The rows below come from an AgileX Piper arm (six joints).
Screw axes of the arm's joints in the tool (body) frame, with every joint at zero. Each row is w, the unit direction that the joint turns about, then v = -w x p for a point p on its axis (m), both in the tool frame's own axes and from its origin. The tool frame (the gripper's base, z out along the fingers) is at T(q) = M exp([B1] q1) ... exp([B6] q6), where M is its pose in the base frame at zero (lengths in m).
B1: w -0.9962 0 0.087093 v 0 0.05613 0
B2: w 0 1 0 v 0.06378 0 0.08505
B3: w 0 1 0 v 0.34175 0 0.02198
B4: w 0 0 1 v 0 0 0
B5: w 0 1 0 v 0.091 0 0
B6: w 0 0 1 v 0 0 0
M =
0.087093 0 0.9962 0.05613
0 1 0 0
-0.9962 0 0.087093 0.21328
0 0 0 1
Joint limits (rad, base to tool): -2.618..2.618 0..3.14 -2.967..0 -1.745..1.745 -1.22..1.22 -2.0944..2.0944
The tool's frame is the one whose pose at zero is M.
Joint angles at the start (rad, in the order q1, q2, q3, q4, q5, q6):
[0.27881 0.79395 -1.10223 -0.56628 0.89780 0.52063]
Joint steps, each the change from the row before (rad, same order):
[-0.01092 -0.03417 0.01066 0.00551 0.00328 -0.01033]
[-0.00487 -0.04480 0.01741 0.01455 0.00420 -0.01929]
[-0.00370 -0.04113 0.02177 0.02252 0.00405 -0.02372]
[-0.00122 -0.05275 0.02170 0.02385 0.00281 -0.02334]
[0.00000 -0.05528 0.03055 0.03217 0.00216 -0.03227]
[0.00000 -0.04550 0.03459 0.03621 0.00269 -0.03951]
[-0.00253 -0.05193 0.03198 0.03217 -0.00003 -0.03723]
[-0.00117 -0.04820 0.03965 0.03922 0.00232 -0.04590]
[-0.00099 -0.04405 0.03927 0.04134 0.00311 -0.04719]
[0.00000 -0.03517 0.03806 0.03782 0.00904 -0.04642]
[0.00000 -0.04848 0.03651 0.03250 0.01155 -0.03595]
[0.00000 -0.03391 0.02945 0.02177 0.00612 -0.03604]
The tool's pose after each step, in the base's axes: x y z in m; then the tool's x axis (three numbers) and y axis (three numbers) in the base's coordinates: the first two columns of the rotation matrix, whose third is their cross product. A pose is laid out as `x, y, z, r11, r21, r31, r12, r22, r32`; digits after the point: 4 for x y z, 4 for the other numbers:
0.1240, -0.0053, 0.4354, -0.3540, 0.0330, -0.9347, 0.1804, 0.9830, -0.0336
0.1119, -0.0084, 0.4345, -0.3393, 0.0330, -0.9401, 0.1751, 0.9841, -0.0287
0.1015, -0.0102, 0.4312, -0.3342, 0.0312, -0.9420, 0.1630, 0.9863, -0.0252
0.0879, -0.0125, 0.4286, -0.3172, 0.0321, -0.9478, 0.1474, 0.9890, -0.0158
0.0750, -0.0138, 0.4229, -0.3080, 0.0273, -0.9510, 0.1228, 0.9924, -0.0113
0.0658, -0.0139, 0.4147, -0.3126, 0.0141, -0.9498, 0.0935, 0.9955, -0.0160
0.0549, -0.0147, 0.4076, -0.3040, 0.0028, -0.9527, 0.0682, 0.9975, -0.0188
0.0464, -0.0143, 0.3975, -0.3084, -0.0162, -0.9511, 0.0353, 0.9990, -0.0284
0.0393, -0.0133, 0.3869, -0.3155, -0.0366, -0.9482, 0.0001, 0.9993, -0.0386
0.0346, -0.0120, 0.3758, -0.3323, -0.0610, -0.9412, -0.0338, 0.9980, -0.0527
0.0267, -0.0118, 0.3653, -0.3357, -0.0752, -0.9390, -0.0611, 0.9964, -0.0580
0.0221, -0.0115, 0.3569, -0.3380, -0.0978, -0.9361, -0.0842, 0.9937, -0.0734

